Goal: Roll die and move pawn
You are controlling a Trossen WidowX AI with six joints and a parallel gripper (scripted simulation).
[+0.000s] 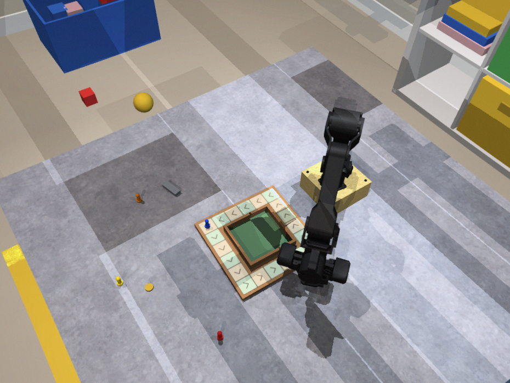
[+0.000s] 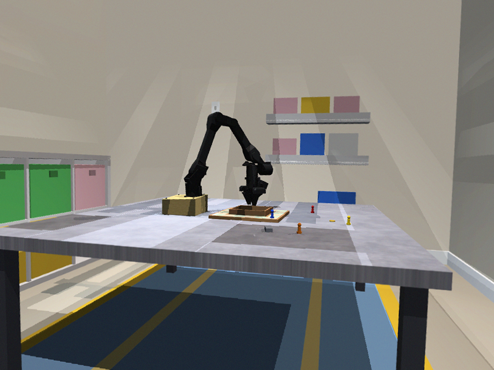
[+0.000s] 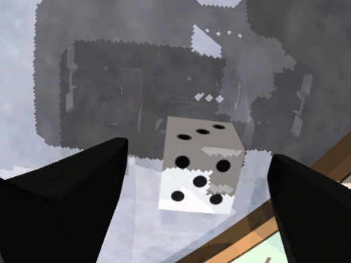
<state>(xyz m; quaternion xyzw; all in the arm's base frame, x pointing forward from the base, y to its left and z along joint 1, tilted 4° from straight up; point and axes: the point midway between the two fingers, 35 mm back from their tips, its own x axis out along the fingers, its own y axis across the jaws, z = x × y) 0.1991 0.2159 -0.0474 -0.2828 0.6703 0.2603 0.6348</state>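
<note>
Right now my gripper tip is right at the white die. From my gripper tip the other things lie so: blue pawn (28 cm to the right, 19 cm ahead, 1 cm above); red pawn (29 cm ahead, 4 cm to the left); green dice tray (18 cm to the right, 7 cm ahead, 1 cm below).
</note>
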